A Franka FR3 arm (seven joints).
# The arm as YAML. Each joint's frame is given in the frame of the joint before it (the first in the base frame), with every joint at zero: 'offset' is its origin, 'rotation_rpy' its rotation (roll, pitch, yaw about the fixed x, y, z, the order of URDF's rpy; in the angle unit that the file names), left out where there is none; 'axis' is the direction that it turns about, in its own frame. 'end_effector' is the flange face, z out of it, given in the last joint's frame.
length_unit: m
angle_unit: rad
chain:
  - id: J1
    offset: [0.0, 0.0, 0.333]
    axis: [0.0, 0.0, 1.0]
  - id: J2
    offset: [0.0, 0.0, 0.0]
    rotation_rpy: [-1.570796, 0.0, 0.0]
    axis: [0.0, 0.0, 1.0]
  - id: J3
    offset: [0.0, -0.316, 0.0]
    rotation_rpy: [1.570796, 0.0, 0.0]
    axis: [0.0, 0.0, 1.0]
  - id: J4
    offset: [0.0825, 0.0, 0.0]
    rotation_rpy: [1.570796, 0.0, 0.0]
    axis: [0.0, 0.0, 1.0]
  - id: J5
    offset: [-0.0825, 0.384, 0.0]
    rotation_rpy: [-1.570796, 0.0, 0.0]
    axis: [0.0, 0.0, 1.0]
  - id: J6
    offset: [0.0, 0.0, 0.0]
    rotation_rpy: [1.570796, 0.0, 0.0]
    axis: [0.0, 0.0, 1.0]
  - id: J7
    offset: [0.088, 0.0, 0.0]
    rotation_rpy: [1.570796, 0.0, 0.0]
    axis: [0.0, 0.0, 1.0]
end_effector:
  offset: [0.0, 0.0, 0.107]
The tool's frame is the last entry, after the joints.
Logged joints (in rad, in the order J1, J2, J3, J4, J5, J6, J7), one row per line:
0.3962 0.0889 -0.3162 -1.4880 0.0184 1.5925 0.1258
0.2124 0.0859 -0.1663 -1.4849 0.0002 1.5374 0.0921
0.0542 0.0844 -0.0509 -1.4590 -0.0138 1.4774 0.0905
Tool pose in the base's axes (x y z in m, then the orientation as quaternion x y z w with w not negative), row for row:
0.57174 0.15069 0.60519 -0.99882 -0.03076 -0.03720 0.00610
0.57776 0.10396 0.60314 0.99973 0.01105 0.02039 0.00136
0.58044 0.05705 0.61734 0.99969 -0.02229 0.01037 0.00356
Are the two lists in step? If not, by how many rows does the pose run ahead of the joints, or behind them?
The pose runs 2 rows behind the joints: the pose in row i belongs to the joints in row i - 2.
